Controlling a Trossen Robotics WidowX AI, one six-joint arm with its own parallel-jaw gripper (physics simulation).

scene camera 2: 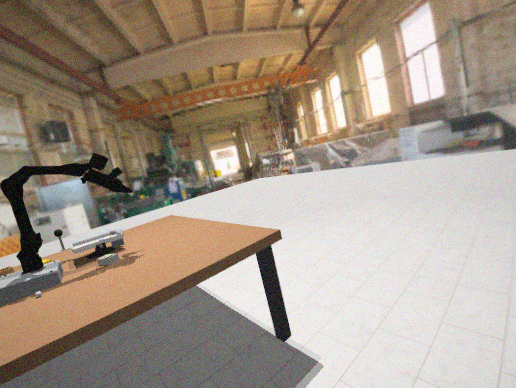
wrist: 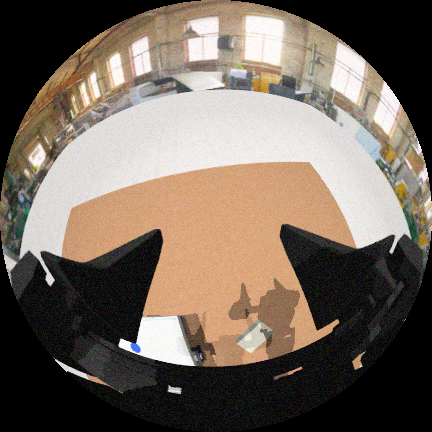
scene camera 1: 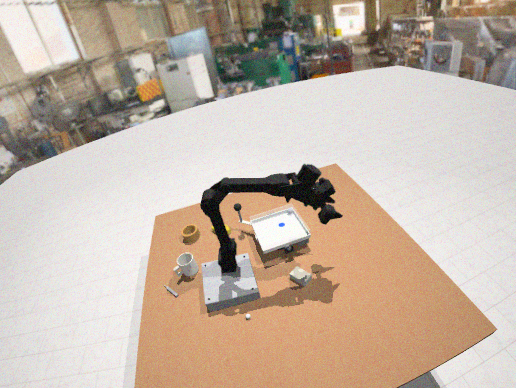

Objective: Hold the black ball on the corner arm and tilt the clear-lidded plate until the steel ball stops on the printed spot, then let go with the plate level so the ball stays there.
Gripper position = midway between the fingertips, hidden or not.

My gripper [scene camera 1: 338, 209] is open and holds nothing. I also see a clear-lidded white plate [scene camera 1: 277, 228].
My gripper shows as well in the wrist view [wrist: 222, 233]. The clear-lidded white plate also shows in scene camera 2 [scene camera 2: 115, 235] and in the wrist view [wrist: 163, 338].
